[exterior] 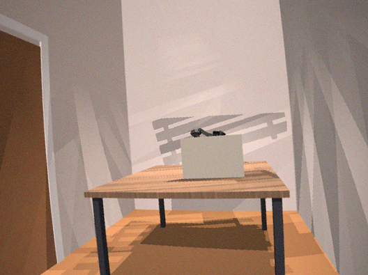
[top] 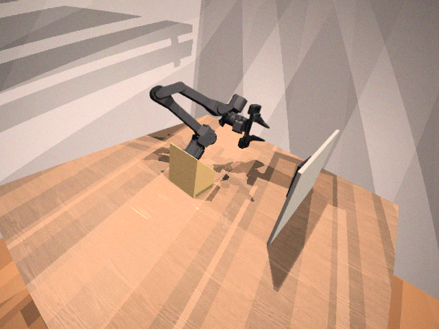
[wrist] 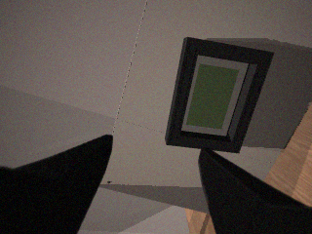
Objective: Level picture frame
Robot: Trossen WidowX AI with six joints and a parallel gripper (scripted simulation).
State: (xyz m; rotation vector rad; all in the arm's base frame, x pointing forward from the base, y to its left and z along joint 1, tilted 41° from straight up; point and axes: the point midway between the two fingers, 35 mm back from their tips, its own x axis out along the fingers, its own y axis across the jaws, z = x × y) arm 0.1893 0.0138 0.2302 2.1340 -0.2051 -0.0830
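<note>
Now: gripper tip 19 cm short of the picture frame, 3 cm to the left of it and 9 cm above it. Also, from my gripper tip: grey wall panel (21 cm ahead, 3 cm to the right, 11 cm below).
</note>
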